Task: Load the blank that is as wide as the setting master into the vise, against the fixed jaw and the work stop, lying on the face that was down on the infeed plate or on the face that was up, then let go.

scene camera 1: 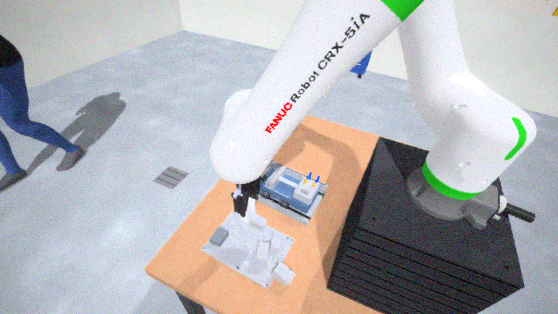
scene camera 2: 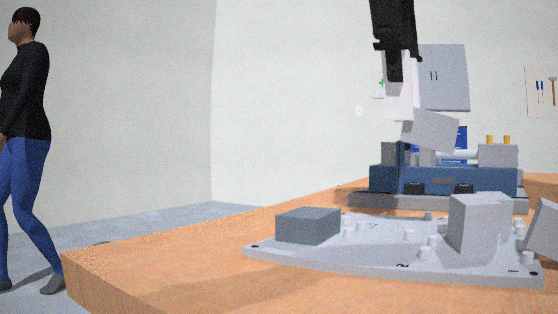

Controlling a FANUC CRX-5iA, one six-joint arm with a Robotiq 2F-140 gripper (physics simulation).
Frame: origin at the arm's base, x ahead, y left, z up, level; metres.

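Seen in the pictures: gripper, fingertip midpoint: (scene camera 1: 247,216) (scene camera 2: 403,121); arm's base, origin of the base link: (scene camera 1: 437,193).
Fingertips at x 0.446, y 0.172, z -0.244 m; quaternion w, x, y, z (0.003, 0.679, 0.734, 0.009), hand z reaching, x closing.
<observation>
Pixels of each thing's top centre, then the offset from my fingertips to it. Level surfaces: height alone.
- light grey blank, middle of its top: (scene camera 2: 430,104) (scene camera 1: 256,216) dx -0.030, dy -0.005, dz +0.017 m
- infeed plate, middle of its top: (scene camera 2: 413,236) (scene camera 1: 249,244) dx -0.025, dy +0.027, dz -0.110 m
- vise, middle of its top: (scene camera 2: 448,141) (scene camera 1: 285,176) dx -0.004, dy -0.242, dz -0.019 m
- darker grey block, middle of its top: (scene camera 2: 309,211) (scene camera 1: 218,234) dx +0.071, dy +0.066, dz -0.085 m
- table, its level: dz -0.118 m
My gripper (scene camera 1: 248,215) (scene camera 2: 406,111) is shut on a light grey blank (scene camera 1: 258,221) (scene camera 2: 431,132). It holds the blank tilted, above the back part of the infeed plate (scene camera 1: 227,253) (scene camera 2: 360,254) in scene camera 1. In scene camera 2 the blank overlaps the view of the vise (scene camera 1: 300,204) (scene camera 2: 480,180), and I cannot tell the gap. A darker grey block (scene camera 1: 219,235) (scene camera 2: 307,226), which looks like the setting master, sits on the plate's left part. The work stop cannot be made out clearly.
Light grey blocks (scene camera 1: 263,247) (scene camera 2: 472,227) stand on the infeed plate among short pegs. Another block (scene camera 1: 284,273) (scene camera 2: 546,231) leans at the plate's right edge. The robot's black pedestal (scene camera 1: 425,240) stands right of the table (scene camera 1: 170,260) (scene camera 2: 200,280). A person (scene camera 1: 17,105) (scene camera 2: 27,115) walks at the left.
</observation>
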